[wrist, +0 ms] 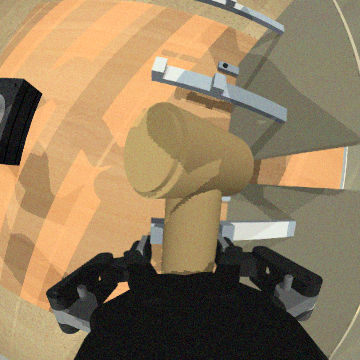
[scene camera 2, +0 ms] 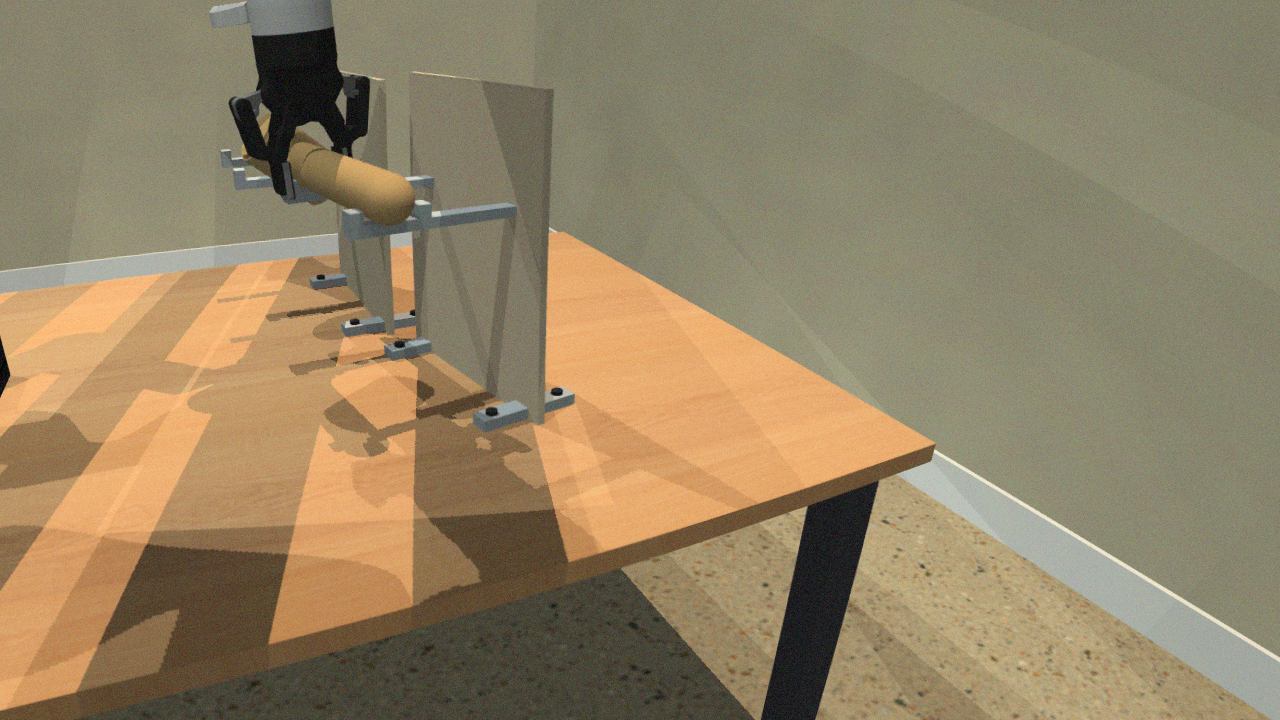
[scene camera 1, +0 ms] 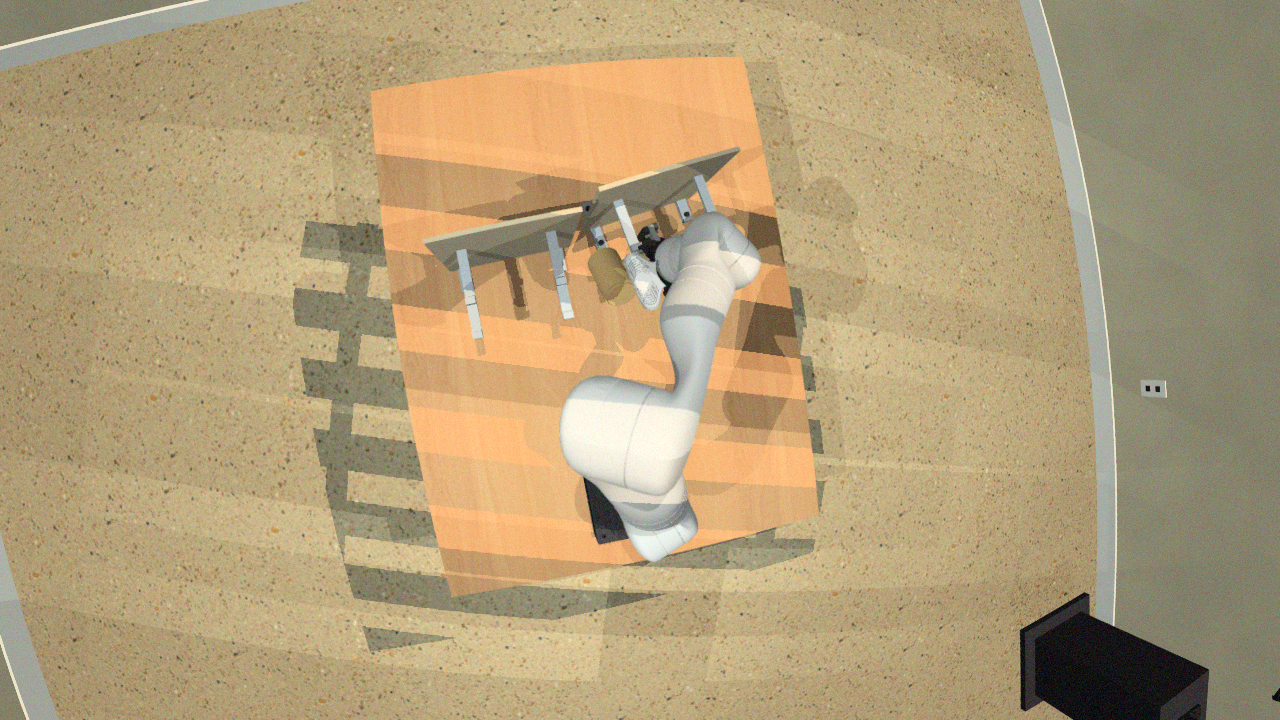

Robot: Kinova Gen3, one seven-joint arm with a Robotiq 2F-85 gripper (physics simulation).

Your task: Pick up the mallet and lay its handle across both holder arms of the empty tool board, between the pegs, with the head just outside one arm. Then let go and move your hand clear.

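The tan mallet [scene camera 1: 608, 274] [scene camera 2: 371, 189] [wrist: 200, 155] lies with its handle across both arms of the right-hand tool board [scene camera 1: 673, 186] [scene camera 2: 458, 268]. Its handle end is between the pegs of the outer arm [scene camera 1: 704, 193] [scene camera 2: 469, 214]. Its head is outside the inner arm [scene camera 1: 626, 223] [wrist: 262, 230], towards the other board. My gripper [scene camera 2: 313, 170] [wrist: 180, 243] is shut on the handle, between the two arms; in scene camera 1 it is mostly hidden by the arm. The empty tool board [scene camera 1: 514, 234] [scene camera 2: 375, 268] [wrist: 305, 105] has two bare pegged arms [scene camera 1: 469, 300] [scene camera 1: 560, 277].
Both boards stand on the wooden table [scene camera 1: 537, 116] [scene camera 2: 760, 456], clamped by small grey feet [scene camera 2: 501, 414]. The mallet head sits near the empty board's inner arm [wrist: 200, 85]. The robot's dark base [scene camera 1: 603, 521] [wrist: 21, 122] is at the table's opposite side.
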